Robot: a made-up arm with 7 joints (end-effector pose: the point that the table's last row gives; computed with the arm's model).
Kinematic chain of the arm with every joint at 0, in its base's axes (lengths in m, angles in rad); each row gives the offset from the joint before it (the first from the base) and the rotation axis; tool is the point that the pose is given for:
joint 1: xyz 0 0 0.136 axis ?
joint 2: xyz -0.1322 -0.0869 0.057 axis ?
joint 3: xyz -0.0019 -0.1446 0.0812 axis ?
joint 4: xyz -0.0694 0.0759 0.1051 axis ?
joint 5: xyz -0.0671 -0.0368 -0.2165 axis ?
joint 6: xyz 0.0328 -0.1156 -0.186 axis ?
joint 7: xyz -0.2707 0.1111 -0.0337 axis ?
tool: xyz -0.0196 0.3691 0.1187
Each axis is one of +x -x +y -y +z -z.
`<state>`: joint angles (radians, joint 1 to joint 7).
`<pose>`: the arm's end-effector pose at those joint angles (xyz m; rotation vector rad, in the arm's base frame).
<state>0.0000 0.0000 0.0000 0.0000 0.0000 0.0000 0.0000</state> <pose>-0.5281 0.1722 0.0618 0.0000 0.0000 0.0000</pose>
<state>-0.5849 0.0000 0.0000 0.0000 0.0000 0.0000 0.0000</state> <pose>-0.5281 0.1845 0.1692 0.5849 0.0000 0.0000</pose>
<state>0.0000 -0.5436 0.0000 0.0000 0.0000 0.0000 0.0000</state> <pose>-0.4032 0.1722 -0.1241 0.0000 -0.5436 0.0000</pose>
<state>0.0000 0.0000 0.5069 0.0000 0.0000 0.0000 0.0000</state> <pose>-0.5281 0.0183 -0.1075 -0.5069 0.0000 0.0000</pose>
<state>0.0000 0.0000 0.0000 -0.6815 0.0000 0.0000 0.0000</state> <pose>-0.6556 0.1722 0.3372 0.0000 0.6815 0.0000</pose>
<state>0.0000 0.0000 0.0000 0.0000 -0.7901 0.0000 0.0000</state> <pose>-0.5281 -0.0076 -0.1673 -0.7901 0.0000 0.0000</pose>
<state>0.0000 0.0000 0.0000 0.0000 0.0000 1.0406 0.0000</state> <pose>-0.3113 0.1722 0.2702 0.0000 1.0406 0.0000</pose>
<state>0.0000 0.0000 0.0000 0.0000 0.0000 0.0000 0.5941</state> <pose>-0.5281 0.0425 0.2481 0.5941 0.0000 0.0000</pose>
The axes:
joint 1: -x
joint 2: +y
joint 3: -x
joint 4: -y
joint 5: +x
joint 6: +y
joint 7: +x

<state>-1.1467 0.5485 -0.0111 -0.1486 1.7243 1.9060 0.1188</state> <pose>0.1205 -0.3285 -0.0375 -1.6683 -0.9055 -1.8802</pose>
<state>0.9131 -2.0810 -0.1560 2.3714 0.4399 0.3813 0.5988</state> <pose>-0.1927 0.0303 0.2196 0.0371 1.3184 -1.7424</pose>
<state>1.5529 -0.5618 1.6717 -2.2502 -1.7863 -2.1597 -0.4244</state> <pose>-0.8776 0.1437 0.0551 -2.3489 1.0763 0.4125</pose>
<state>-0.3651 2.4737 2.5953 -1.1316 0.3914 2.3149 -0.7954</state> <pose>-0.2406 -0.4525 0.1778 1.7374 -1.1044 0.6621</pose>
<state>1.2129 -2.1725 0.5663 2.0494 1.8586 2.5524 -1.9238</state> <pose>-0.6109 -0.1062 0.4508 1.0050 0.1744 0.8697</pose>
